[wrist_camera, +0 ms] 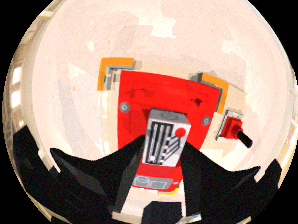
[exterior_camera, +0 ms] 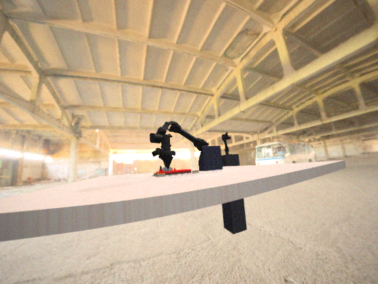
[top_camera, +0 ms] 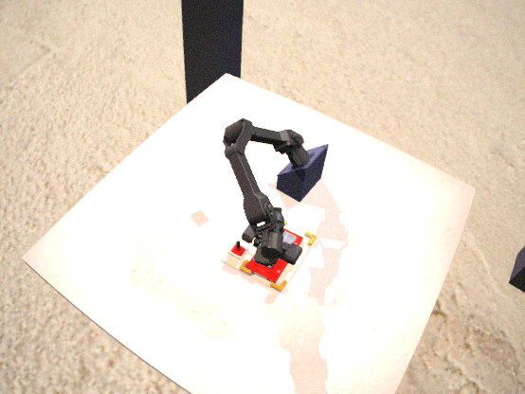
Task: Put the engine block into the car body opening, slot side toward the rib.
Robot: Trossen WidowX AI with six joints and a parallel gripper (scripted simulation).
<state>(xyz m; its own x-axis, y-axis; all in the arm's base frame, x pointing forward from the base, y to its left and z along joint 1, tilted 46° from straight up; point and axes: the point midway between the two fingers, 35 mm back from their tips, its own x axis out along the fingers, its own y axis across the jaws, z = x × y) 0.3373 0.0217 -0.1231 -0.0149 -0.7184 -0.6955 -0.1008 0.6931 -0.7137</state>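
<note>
The grey engine block lies 1 cm below my gripper tip.
</note>
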